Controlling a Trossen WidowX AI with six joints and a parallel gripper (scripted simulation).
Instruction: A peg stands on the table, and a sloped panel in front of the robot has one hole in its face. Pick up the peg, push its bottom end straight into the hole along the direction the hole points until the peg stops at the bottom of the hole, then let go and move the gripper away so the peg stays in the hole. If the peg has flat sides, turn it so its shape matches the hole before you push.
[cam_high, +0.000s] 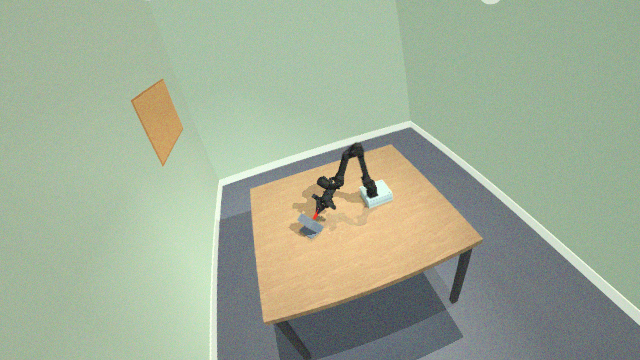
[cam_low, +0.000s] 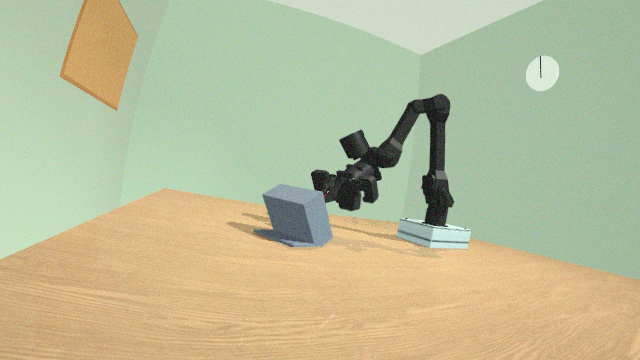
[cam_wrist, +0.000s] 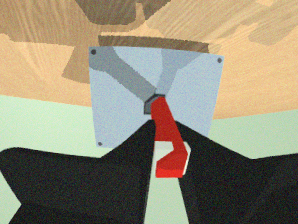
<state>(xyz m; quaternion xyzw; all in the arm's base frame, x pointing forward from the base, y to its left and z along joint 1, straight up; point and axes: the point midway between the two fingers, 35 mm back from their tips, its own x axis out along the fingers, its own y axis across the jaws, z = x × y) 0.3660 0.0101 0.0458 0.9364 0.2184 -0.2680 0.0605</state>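
Now: the red peg 10 mm behind my gripper tip, 10 mm to the right of it and 10 mm above it. Also, from my gripper tip: sloped panel: 60 mm ahead, 30 mm to the left, 40 mm below.
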